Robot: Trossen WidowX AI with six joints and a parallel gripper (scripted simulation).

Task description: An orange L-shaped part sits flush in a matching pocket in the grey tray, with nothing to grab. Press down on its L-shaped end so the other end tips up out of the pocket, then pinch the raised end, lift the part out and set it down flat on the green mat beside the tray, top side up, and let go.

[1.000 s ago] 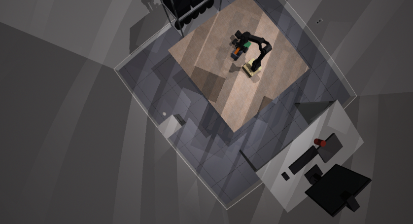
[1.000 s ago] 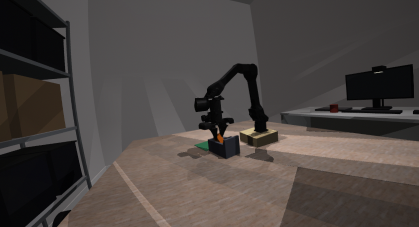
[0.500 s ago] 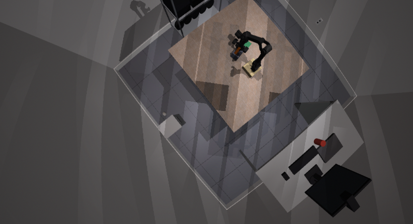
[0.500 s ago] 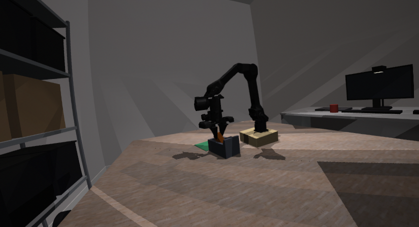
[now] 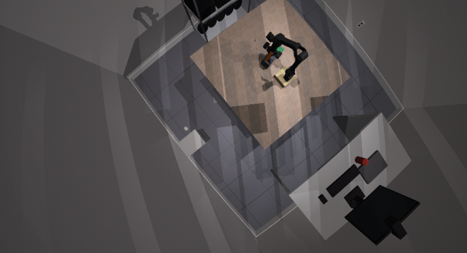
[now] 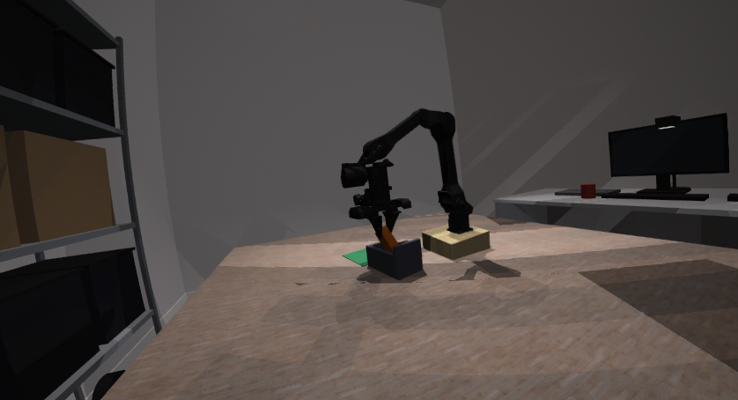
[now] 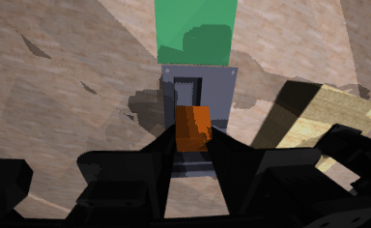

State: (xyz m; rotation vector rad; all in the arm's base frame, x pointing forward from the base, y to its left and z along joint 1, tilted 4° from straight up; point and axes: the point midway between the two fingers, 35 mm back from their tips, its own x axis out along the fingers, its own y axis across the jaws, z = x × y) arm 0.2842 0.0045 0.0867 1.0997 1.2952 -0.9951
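Right now the green mat is 14 cm to the right of my gripper tip, 11 cm below it and 2 cm ahead of it. Also, from my gripper tip: orange L-shaped part (3 cm to the left, 3 cm below, 2 cm behind).
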